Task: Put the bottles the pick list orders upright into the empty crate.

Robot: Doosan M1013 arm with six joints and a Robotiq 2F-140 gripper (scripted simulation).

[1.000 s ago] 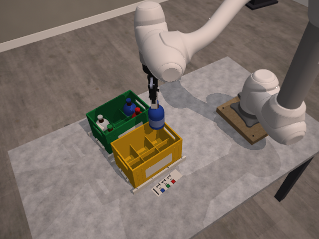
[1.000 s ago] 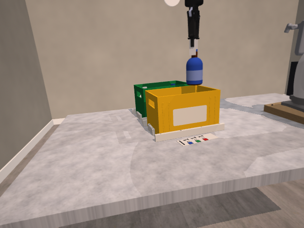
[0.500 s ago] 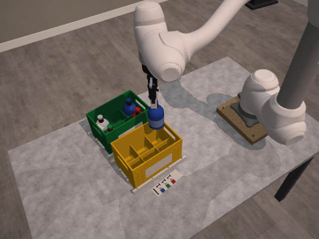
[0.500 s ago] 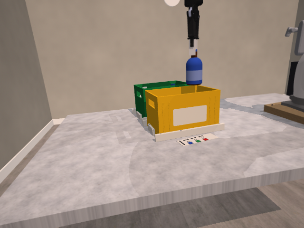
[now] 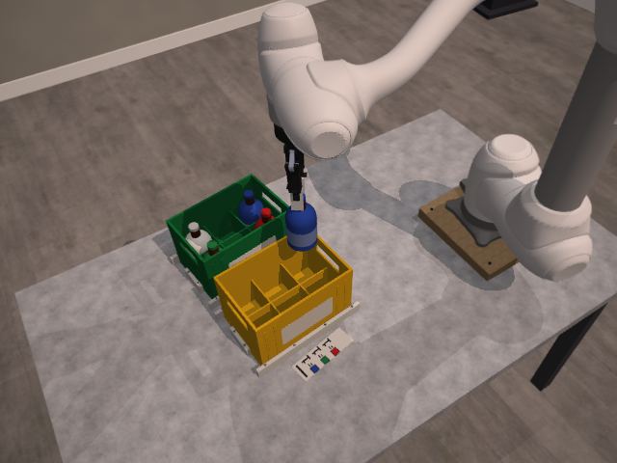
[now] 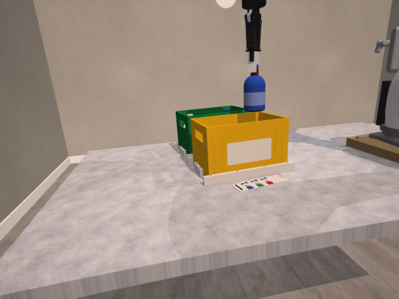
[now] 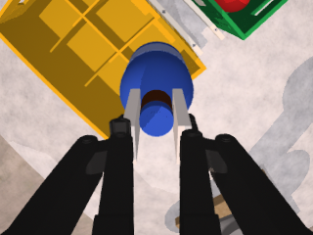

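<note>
My hand is 80 mm above the blue bottle. Round my hand: yellow crate (70 mm ahead, 60 mm to the left, 270 mm below); green crate (130 mm ahead, 170 mm to the right, 270 mm below); red-capped bottle (40 mm ahead, 160 mm to the right, 260 mm below).
</note>
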